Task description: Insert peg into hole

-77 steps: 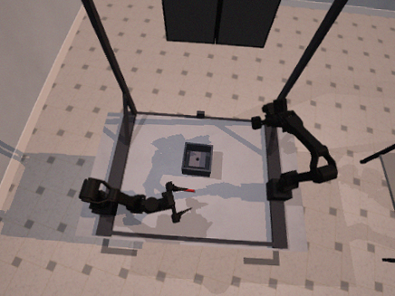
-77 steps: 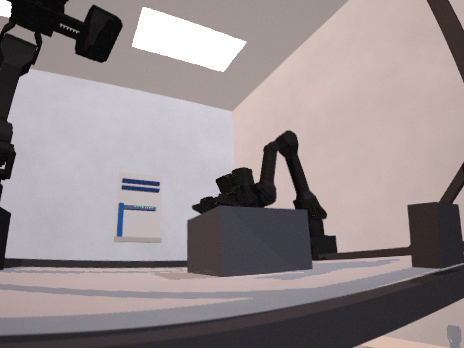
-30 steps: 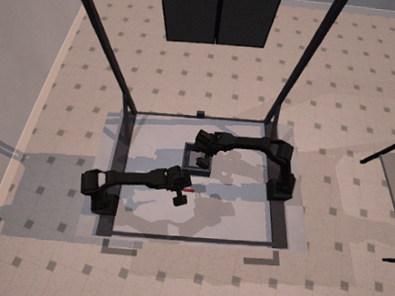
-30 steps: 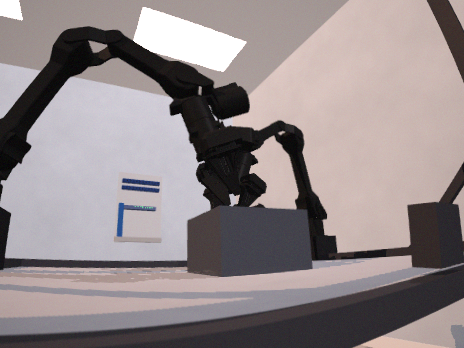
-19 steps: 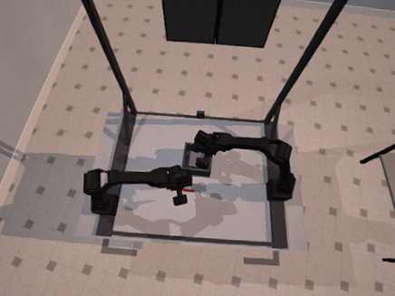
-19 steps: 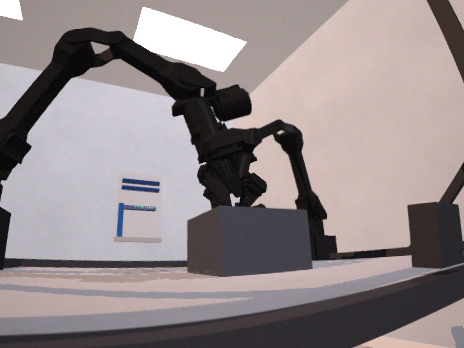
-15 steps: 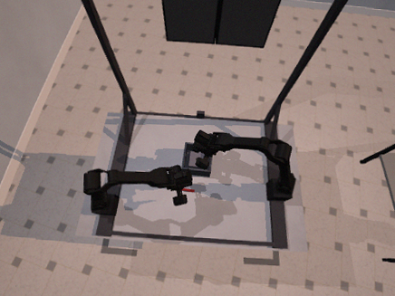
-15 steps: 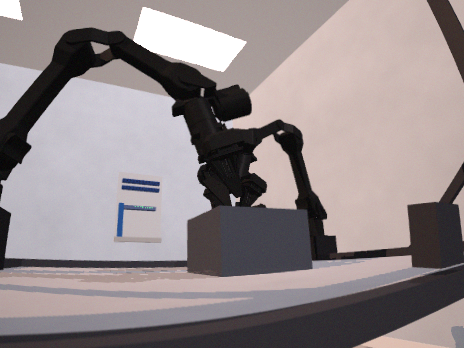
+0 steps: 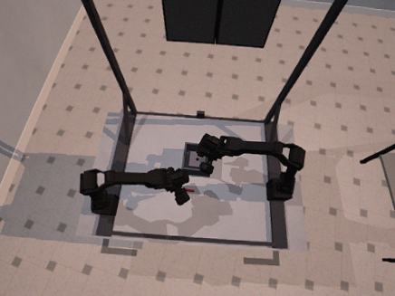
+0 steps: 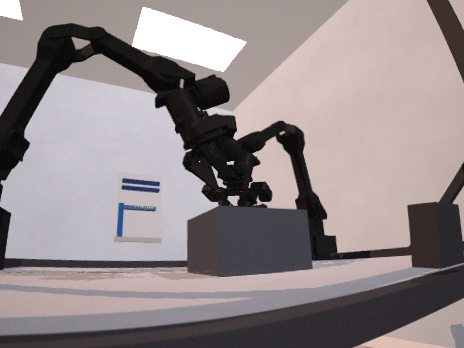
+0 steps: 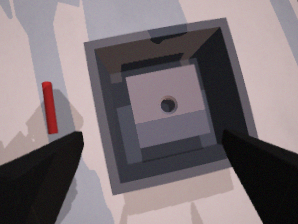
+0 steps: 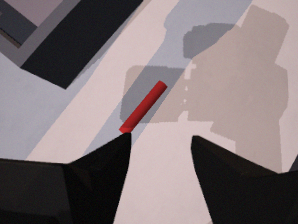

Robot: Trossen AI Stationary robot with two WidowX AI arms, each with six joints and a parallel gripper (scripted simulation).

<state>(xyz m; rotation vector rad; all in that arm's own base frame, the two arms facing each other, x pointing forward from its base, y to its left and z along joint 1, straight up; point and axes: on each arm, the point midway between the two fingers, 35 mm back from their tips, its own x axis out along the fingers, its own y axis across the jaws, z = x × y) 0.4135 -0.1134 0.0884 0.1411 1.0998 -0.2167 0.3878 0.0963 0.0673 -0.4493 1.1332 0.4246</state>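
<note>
Now: the red peg 10 mm behind my right hand, 40 mm to the left of it and 140 mm below it. Round my right hand: box (170 mm behind, 110 mm to the left, 120 mm below); then grey plate (170 mm behind, 110 mm to the left, 100 mm below).
</note>
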